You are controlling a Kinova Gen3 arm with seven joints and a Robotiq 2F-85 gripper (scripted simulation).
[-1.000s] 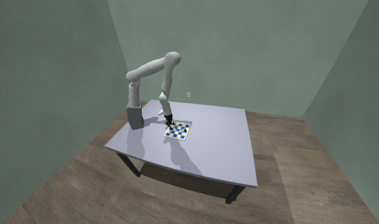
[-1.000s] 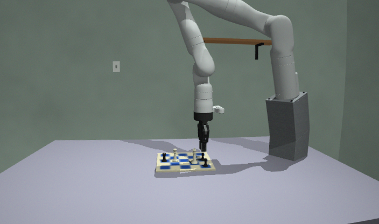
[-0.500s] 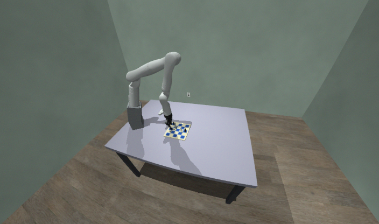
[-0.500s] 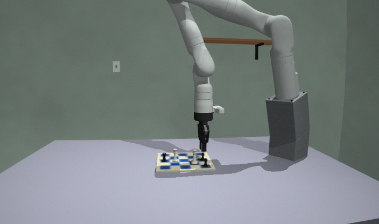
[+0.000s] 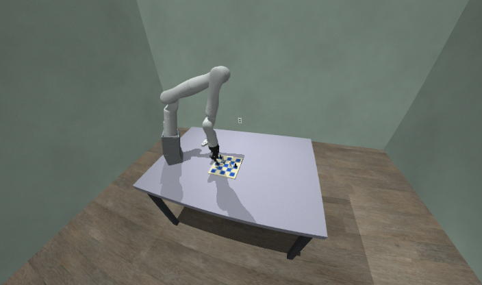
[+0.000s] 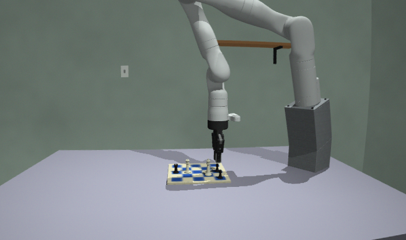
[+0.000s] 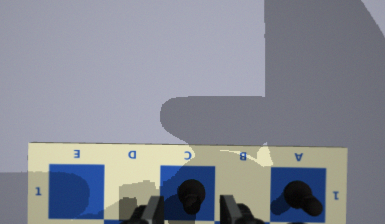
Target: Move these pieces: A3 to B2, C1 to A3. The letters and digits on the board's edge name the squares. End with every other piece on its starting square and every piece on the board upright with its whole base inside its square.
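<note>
Right now my hand is 4 cm short of the white king, 3 cm to the right of it and 3 cm above it. Also, from my hand: black rook: 16 cm ahead, 4 cm below; cream chessboard: 8 cm ahead, 6 cm below, 1 cm to the right.
</note>
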